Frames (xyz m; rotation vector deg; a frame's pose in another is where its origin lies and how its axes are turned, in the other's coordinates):
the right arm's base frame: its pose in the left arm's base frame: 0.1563 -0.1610 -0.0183 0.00 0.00 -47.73
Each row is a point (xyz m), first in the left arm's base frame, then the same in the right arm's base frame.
Working: the left arm's base frame: its pose in the right arm's base frame: -0.2243 -0.0074 0.0183 0.00 0.00 47.73

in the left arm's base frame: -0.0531 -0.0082 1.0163
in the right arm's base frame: -0.2539 -0.0522 1.0346
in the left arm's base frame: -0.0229 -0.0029 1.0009
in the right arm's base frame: -0.2375 -0.0263 1.0192
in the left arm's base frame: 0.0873 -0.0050 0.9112
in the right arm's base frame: -0.1618 0.0539 0.9295
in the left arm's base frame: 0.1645 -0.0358 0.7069
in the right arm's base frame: -0.0871 0.0903 0.7252
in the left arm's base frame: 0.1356 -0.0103 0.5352
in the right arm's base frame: -0.1254 0.0860 0.5535
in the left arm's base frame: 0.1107 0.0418 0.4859
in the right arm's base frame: -0.1807 0.1027 0.5042
